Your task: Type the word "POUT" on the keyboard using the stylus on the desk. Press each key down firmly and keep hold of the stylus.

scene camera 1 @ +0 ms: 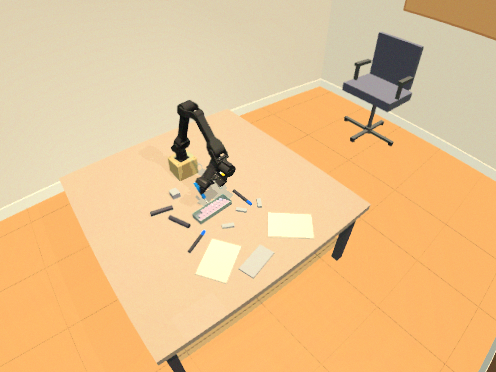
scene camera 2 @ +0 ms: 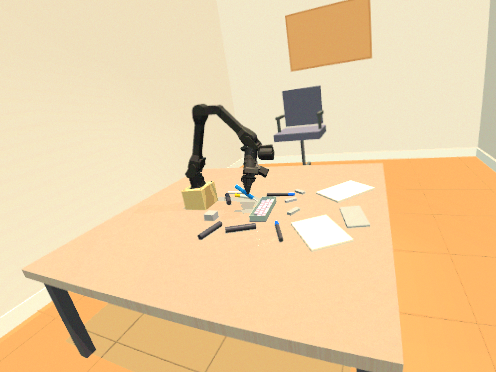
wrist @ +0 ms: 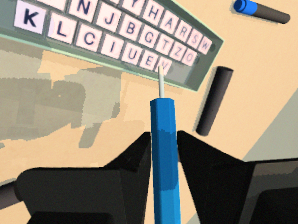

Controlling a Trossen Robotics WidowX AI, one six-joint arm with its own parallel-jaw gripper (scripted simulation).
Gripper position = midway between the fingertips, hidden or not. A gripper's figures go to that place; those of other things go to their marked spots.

Labels:
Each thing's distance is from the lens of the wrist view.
my gripper [wrist: 163, 136]: 0.12 m
dark cylinder [wrist: 223, 75]: 0.25 m

